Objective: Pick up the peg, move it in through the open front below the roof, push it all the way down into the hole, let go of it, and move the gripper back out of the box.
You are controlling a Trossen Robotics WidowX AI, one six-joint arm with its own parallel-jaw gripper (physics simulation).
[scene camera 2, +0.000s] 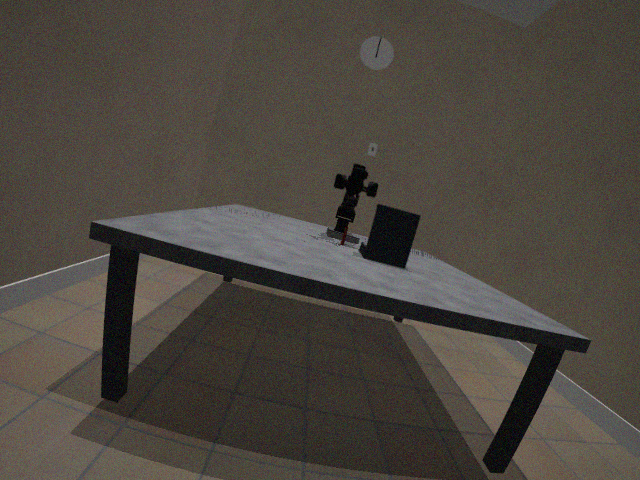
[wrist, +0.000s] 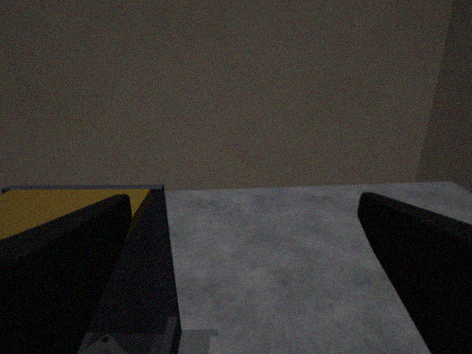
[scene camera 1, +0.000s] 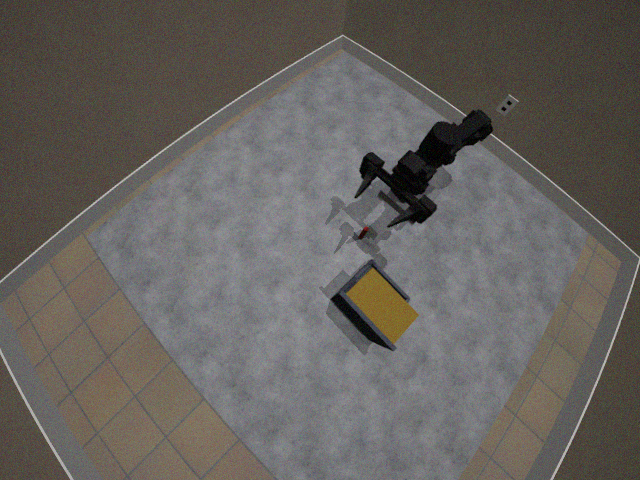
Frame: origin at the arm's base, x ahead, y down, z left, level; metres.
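Seen in the pictures: gripper, fingertip midpoint: (scene camera 2: 358,184) (wrist: 246,204) (scene camera 1: 371,211); arm's base at its link origin: (scene camera 2: 339,231).
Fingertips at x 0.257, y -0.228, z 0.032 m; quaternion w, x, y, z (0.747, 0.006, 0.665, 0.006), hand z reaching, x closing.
Note:
Offsets run from my fingertips to a thing's middle. "pt": to the spot under its first point. Level surfaces: height alone.
The red peg @(dy +0.221, dx -0.046, dz -0.002 m) (scene camera 1: 363,232) (scene camera 2: 343,236) stands upright on the table, between the arm and the box. It does not show in the wrist view. The box has dark walls and a yellow roof (scene camera 1: 381,304) (wrist: 45,207); in the second scene view it is a dark block @(pt dy +0.155, dx +0.143, dz +0.167 m) (scene camera 2: 392,235) right of the peg. The hole is hidden under the roof. My gripper (scene camera 1: 372,211) (scene camera 2: 355,184) (wrist: 246,204) is wide open with nothing between its fingers. It hangs above the table, on the arm's side of the peg and apart from it. In the wrist view the box lies behind the left finger.
The grey mottled table @(dy +0.261 m) (scene camera 1: 232,258) (scene camera 2: 232,242) (wrist: 280,260) carries the arm (scene camera 1: 439,142), the peg and the box. Shadows of the arm fall around the peg. The box's dark side wall (wrist: 147,260) rises left of centre in the wrist view.

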